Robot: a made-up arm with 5 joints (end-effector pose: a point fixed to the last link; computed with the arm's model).
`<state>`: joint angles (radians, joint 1 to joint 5).
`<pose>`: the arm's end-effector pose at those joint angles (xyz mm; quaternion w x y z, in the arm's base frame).
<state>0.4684 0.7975 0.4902 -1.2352 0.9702</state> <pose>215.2 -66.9 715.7 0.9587 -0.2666 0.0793 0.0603</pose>
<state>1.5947 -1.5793 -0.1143 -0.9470 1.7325</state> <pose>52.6 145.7 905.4 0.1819 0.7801 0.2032 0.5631</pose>
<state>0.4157 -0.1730 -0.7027 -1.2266 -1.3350</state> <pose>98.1 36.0 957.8 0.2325 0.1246 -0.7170 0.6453</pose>
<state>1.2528 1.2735 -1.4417 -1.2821 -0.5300</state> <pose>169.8 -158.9 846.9 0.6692 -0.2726 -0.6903 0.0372</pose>
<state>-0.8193 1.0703 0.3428 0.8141 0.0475</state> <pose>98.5 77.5 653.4 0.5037 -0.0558 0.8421 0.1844</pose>
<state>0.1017 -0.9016 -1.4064 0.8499 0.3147</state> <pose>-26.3 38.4 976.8 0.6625 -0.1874 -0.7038 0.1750</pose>
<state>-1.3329 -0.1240 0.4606 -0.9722 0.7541</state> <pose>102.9 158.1 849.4 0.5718 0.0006 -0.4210 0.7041</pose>
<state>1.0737 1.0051 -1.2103 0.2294 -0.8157</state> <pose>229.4 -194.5 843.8 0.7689 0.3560 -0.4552 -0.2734</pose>
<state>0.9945 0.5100 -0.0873 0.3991 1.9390</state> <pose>161.7 -179.6 760.8 0.7433 -0.2795 0.5856 0.1625</pose>
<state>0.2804 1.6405 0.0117 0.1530 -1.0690</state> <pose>184.4 16.8 585.3 0.5712 0.5529 0.3470 -0.4976</pose>
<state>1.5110 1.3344 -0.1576 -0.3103 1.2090</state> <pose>73.2 -158.4 635.1 0.8556 0.0918 0.4498 -0.2394</pose>
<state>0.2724 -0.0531 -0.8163 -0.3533 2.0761</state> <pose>154.5 -45.7 992.1 0.5602 -0.7573 -0.1497 -0.3004</pose>
